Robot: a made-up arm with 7 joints. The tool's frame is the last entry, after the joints.
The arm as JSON. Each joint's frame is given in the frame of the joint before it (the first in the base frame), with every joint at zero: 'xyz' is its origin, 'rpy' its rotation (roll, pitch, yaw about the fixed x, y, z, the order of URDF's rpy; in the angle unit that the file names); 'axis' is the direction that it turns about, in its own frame. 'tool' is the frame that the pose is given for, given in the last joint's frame.
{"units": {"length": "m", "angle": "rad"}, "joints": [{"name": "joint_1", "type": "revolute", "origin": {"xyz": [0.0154, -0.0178, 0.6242], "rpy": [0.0, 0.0, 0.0]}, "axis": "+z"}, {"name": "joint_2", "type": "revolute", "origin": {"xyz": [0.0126, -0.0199, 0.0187], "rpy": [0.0, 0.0, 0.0]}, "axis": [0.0, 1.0, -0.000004]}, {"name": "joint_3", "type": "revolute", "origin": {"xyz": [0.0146, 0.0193, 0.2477], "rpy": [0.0, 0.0, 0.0]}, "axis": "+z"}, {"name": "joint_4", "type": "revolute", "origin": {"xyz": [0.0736, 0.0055, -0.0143], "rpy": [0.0, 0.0, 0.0]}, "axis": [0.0, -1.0, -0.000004]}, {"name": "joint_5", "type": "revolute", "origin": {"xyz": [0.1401, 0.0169, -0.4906], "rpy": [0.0, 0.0, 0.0]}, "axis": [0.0, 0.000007, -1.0]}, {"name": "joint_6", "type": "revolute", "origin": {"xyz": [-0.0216, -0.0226, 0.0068], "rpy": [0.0, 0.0, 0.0]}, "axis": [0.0, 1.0, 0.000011]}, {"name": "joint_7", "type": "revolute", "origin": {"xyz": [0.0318, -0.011, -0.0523], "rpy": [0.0, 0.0, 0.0]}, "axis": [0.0, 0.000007, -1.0]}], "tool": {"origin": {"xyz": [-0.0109, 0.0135, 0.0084], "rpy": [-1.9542, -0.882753, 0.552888]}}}
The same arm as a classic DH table. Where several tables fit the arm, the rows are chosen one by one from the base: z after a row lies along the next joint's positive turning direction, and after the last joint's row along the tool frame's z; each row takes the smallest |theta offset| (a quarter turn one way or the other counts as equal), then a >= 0, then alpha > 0; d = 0 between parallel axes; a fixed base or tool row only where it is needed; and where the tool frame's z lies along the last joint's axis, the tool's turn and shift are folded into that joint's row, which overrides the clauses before.
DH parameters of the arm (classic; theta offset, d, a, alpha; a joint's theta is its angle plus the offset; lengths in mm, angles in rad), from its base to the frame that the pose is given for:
base (fixed): -0.8576 0 23.5 0
joint_1: 0.8576 642.9 12.6 -1.5708
joint_2: 0 -0.6 14.6 1.5708
joint_3: 0 233.4 73.6 1.5708
joint_4: 0 -22.4 140.1 1.5708
joint_5: 0 483.8 -21.6 1.5708
joint_6: 0 -33.6 31.8 -1.5708
joint_7: -0.2508 40 -7.2 1.331
tool (fixed): -0.9194 16.2 0 0

